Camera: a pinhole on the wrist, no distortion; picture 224 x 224 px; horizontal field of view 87.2 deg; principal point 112.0 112.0 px. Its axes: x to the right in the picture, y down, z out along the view. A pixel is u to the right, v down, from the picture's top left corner.
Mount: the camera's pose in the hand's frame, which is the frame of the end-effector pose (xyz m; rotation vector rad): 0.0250 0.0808 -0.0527 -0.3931 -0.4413 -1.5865
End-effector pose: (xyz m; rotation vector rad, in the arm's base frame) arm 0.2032 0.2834 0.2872 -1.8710 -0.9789 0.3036
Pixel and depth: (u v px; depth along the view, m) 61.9 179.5 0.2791
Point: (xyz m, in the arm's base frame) 0.4036 0.4424 -0.0106
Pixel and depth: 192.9 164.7 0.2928
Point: 0.1395 0.5729 0.1192
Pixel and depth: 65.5 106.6 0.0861
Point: 0.2912 0.2700 0.1599
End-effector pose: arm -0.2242 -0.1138 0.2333 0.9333 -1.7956 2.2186
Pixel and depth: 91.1 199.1 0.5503
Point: -0.6210 -0.7076 0.1480
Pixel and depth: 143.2 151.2 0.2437
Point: -0.2984 -0.3591 0.1844
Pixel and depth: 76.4 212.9 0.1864
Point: -0.4417 -0.3038 0.1609
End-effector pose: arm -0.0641 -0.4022 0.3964 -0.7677 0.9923 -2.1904
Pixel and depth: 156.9 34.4 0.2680
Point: 0.2365 -0.4571 0.3703
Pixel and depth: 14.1 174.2 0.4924
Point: 0.0566 -1.0576 0.0371
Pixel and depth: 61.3 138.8 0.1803
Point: 0.0058 -0.6070 0.2613
